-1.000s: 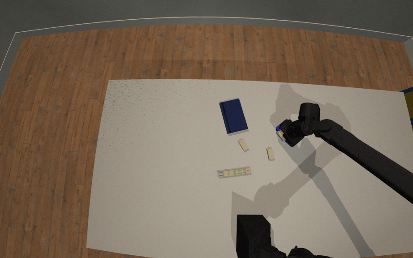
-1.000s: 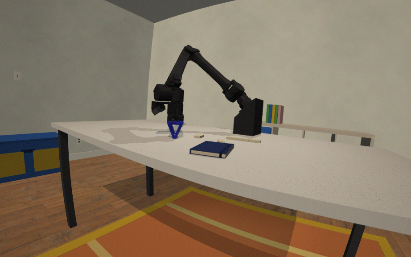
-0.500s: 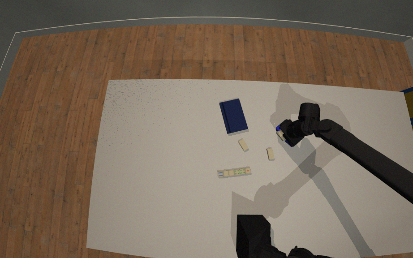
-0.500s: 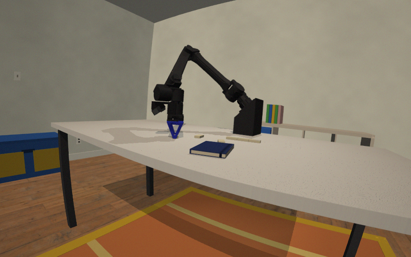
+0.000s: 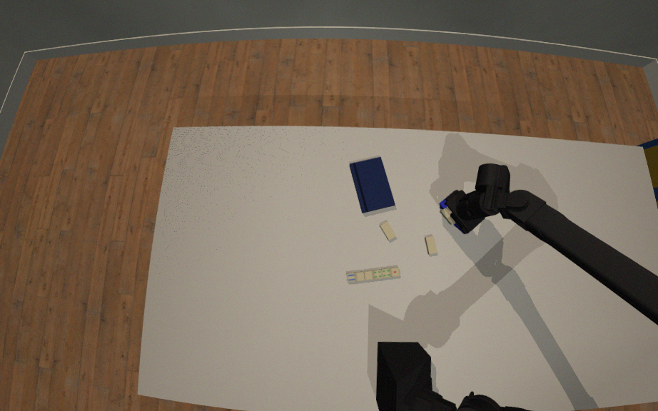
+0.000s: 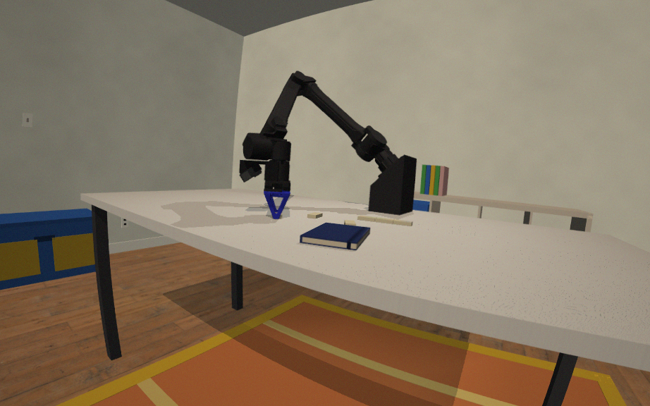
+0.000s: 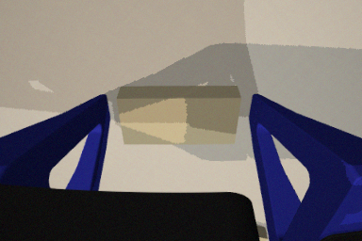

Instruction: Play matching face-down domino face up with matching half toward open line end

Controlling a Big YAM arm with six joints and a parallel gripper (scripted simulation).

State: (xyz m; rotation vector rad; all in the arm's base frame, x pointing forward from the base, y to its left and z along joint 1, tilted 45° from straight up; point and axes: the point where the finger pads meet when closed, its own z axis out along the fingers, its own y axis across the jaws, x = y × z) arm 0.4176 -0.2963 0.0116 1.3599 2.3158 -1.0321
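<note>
My gripper is now right at the domino. Round my hand: dark blue book: 23 cm to the left, 12 cm ahead.
</note>
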